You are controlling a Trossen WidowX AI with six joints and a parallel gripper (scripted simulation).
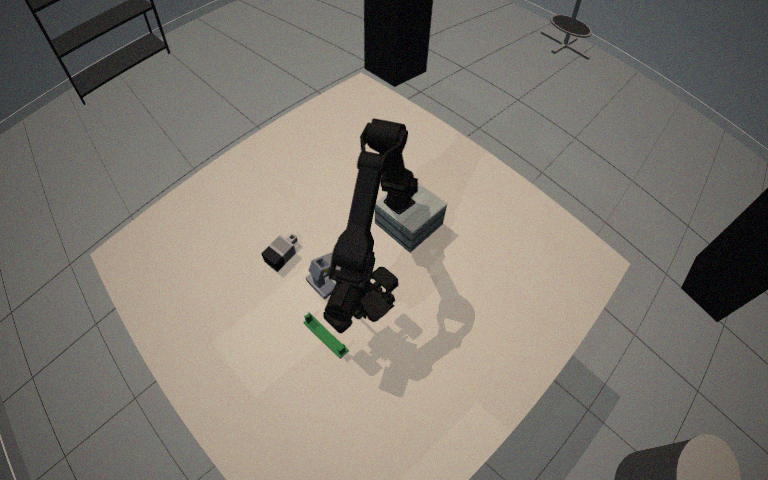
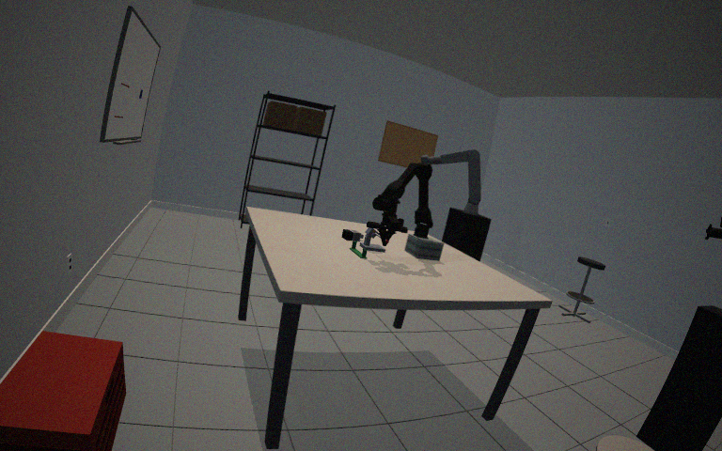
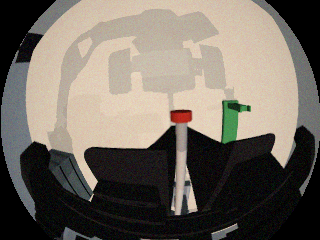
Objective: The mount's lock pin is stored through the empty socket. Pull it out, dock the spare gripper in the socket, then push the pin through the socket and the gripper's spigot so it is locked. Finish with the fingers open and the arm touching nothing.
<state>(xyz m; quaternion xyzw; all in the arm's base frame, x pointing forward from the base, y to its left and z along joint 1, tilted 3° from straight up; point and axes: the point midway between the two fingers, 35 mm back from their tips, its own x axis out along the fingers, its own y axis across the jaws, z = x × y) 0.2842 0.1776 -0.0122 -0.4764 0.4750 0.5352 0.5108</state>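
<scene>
My gripper tip is now 100 mm short of the green bracket, 40 mm to the left of it and 40 mm above it. The rest, counted from my gripper tip: grey mount: 10 mm behind, 170 mm to the right, 10 mm below; then spare gripper: 40 mm ahead, 320 mm to the right, 40 mm below.
</scene>
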